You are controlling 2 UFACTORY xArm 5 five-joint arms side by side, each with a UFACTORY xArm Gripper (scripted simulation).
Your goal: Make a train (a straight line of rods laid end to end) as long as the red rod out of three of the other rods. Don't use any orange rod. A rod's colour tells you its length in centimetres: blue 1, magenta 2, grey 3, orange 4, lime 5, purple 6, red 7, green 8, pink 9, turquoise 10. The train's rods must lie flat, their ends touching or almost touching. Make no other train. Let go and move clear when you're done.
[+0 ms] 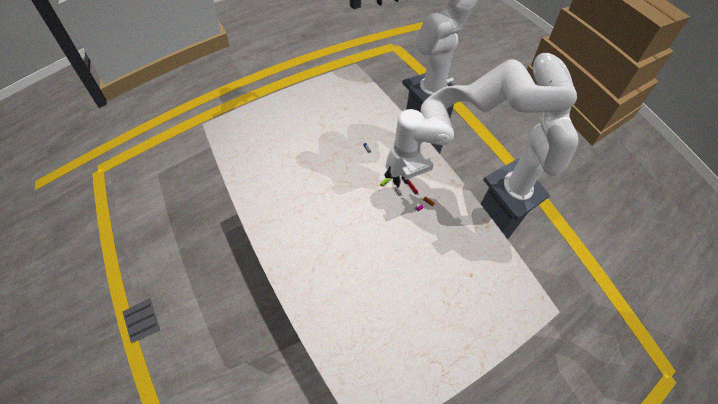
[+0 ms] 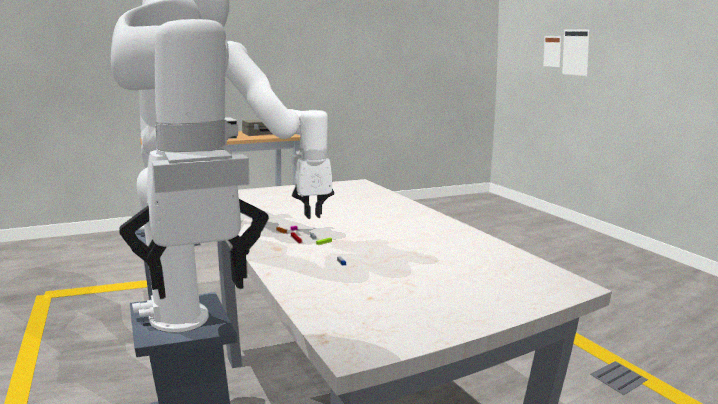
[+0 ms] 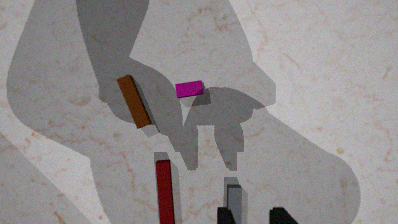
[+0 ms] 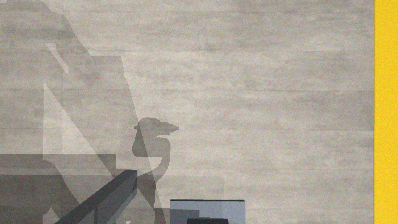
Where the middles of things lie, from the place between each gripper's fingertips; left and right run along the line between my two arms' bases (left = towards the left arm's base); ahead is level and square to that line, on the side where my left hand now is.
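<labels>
Left hand (image 2: 313, 217): the orange rod (image 3: 127, 85) is 7 cm behind it, 8 cm to the left of it and 8 cm below it. Going by its middle, the orange rod is nearer to my left hand than to my right hand.
My right hand (image 2: 200, 289) is 880 mm to the right of the orange rod, 340 mm short of it and 240 mm above it.
</labels>
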